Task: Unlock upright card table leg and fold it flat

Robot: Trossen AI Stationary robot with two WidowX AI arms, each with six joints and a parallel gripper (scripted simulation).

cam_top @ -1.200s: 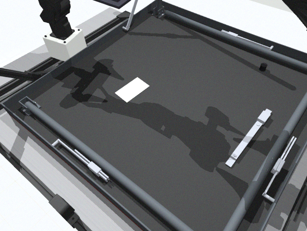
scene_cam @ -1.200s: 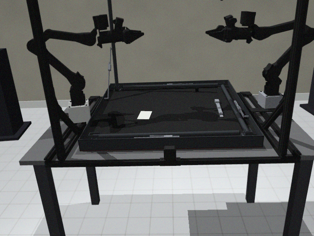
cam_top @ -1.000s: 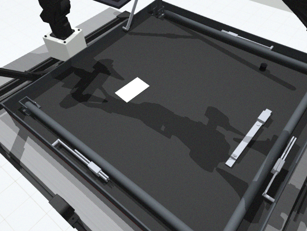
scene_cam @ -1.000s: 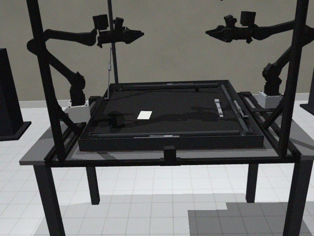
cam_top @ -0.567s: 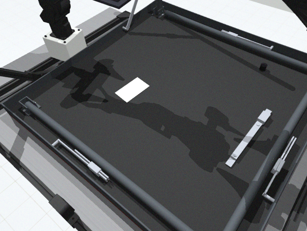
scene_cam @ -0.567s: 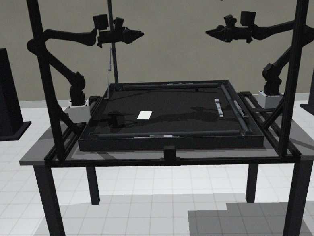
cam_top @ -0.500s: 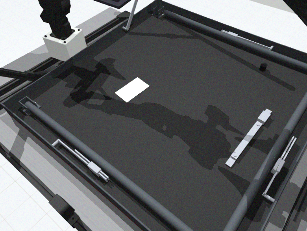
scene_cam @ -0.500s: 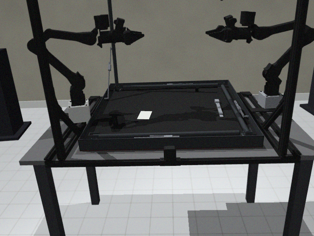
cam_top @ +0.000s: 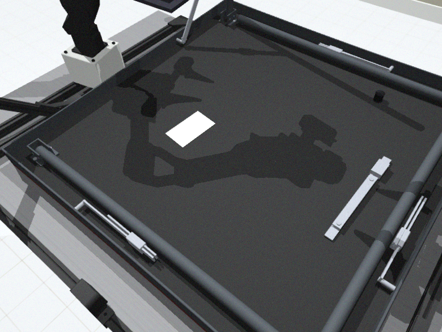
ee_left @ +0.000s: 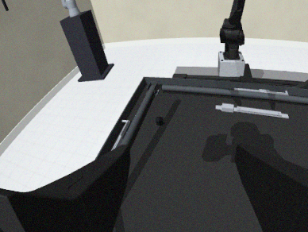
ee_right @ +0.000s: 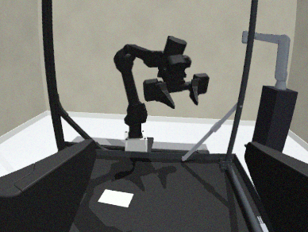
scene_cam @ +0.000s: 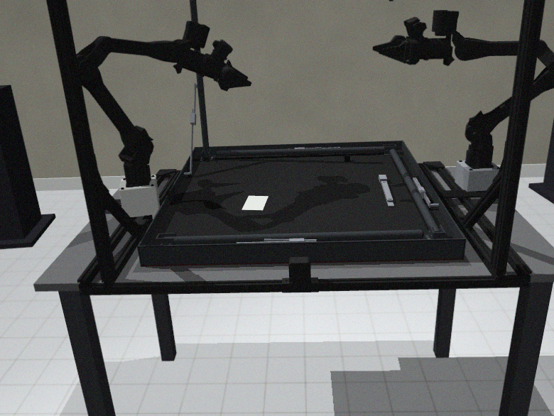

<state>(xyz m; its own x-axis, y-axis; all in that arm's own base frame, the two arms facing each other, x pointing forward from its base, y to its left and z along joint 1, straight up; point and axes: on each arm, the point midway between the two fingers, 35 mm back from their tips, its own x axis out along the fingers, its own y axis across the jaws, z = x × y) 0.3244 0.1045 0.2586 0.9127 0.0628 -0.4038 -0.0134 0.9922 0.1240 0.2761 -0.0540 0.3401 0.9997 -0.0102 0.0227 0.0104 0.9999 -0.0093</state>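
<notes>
My left hand is 17 cm short of the lock sleeve, 16 cm to the right of it and 15 cm above it. The rest, counted from my left hand: small black knob 35 cm to the right, 30 cm below, 11 cm ahead; then white label 33 cm below, 19 cm behind, 2 cm to the right; then card table 34 cm below, 16 cm to the right, 13 cm behind.
</notes>
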